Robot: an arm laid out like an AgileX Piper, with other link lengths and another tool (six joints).
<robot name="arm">
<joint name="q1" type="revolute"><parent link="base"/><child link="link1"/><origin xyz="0 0 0.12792"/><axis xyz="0 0 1"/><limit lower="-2.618" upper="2.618"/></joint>
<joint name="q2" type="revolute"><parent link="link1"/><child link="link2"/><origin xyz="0 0 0" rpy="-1.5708 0 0"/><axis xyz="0 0 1"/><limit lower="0" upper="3.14"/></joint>
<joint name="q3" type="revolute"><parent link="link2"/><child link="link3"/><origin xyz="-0.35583 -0.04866 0"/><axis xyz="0 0 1"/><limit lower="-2.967" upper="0"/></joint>
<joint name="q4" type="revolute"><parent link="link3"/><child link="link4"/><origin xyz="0.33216 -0.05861 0" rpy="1.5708 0 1.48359"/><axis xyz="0 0 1"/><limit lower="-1.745" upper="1.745"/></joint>
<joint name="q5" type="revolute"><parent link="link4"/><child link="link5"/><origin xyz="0 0 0" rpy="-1.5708 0 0"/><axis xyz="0 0 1"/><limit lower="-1.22" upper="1.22"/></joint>
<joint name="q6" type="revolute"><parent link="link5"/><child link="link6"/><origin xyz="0 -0.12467 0" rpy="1.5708 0 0"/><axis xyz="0 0 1"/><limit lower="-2.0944" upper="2.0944"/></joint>
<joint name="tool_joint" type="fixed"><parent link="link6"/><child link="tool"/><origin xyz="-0.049 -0.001 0.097" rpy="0 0.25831 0.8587"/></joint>
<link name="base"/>
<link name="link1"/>
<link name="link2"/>
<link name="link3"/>
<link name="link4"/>
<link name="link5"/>
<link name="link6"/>
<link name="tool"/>
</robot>
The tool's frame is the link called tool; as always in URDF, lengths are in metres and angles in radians.
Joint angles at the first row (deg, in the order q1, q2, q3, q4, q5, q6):
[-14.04 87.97 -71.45 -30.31 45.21 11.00]
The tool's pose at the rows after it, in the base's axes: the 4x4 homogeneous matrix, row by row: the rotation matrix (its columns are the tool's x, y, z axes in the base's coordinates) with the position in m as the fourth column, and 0 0 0 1 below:
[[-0.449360 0.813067 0.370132 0.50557], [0.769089 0.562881 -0.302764 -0.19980], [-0.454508 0.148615 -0.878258 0.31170], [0 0 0 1]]
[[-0.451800 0.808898 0.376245 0.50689], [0.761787 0.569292 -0.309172 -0.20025], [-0.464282 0.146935 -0.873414 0.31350], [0 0 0 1]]
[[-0.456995 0.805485 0.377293 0.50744], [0.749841 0.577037 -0.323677 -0.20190], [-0.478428 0.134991 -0.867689 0.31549], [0 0 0 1]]
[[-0.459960 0.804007 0.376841 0.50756], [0.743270 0.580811 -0.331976 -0.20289], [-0.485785 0.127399 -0.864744 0.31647], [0 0 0 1]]
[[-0.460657 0.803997 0.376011 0.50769], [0.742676 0.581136 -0.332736 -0.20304], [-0.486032 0.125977 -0.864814 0.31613], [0 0 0 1]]
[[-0.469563 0.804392 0.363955 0.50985], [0.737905 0.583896 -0.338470 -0.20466], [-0.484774 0.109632 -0.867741 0.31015], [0 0 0 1]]
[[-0.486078 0.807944 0.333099 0.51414], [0.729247 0.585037 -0.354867 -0.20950], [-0.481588 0.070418 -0.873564 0.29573], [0 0 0 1]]
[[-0.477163 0.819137 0.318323 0.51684], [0.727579 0.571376 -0.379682 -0.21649], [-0.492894 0.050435 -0.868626 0.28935], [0 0 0 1]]
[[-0.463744 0.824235 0.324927 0.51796], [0.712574 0.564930 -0.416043 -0.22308], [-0.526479 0.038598 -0.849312 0.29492], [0 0 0 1]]
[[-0.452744 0.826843 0.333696 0.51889], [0.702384 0.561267 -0.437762 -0.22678], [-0.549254 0.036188 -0.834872 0.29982], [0 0 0 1]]
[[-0.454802 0.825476 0.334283 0.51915], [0.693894 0.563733 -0.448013 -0.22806], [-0.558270 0.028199 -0.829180 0.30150], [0 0 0 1]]
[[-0.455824 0.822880 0.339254 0.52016], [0.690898 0.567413 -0.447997 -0.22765], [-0.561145 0.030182 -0.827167 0.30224], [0 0 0 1]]
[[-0.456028 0.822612 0.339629 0.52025], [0.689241 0.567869 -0.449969 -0.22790], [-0.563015 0.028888 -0.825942 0.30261], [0 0 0 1]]
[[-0.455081 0.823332 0.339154 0.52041], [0.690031 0.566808 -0.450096 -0.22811], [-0.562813 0.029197 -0.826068 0.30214], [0 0 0 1]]
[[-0.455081 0.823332 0.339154 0.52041], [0.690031 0.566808 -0.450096 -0.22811], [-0.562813 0.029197 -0.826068 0.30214], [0 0 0 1]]
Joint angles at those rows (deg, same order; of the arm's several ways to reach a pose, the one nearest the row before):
[-14.04 87.97 -71.45 -30.83 44.61 11.00]
[-14.04 87.97 -71.45 -31.37 44.13 11.00]
[-14.04 87.97 -71.45 -32.51 43.88 11.00]
[-14.04 87.97 -71.45 -33.16 43.81 11.00]
[-14.04 88.01 -71.45 -33.23 43.81 11.00]
[-14.04 88.73 -71.45 -33.87 43.81 11.00]
[-14.04 90.46 -71.45 -35.70 44.00 11.49]
[-14.04 91.66 -71.52 -38.40 44.09 13.83]
[-14.04 91.81 -71.54 -41.91 43.74 16.27]
[-14.04 91.81 -71.54 -44.15 43.37 17.96]
[-14.04 91.81 -71.54 -45.06 43.31 18.18]
[-14.04 91.81 -71.54 -45.17 42.98 18.17]
[-14.04 91.81 -71.54 -45.36 42.96 18.23]
[-14.04 91.87 -71.54 -45.42 42.96 18.37]
[-14.04 91.87 -71.54 -45.42 42.96 18.37]

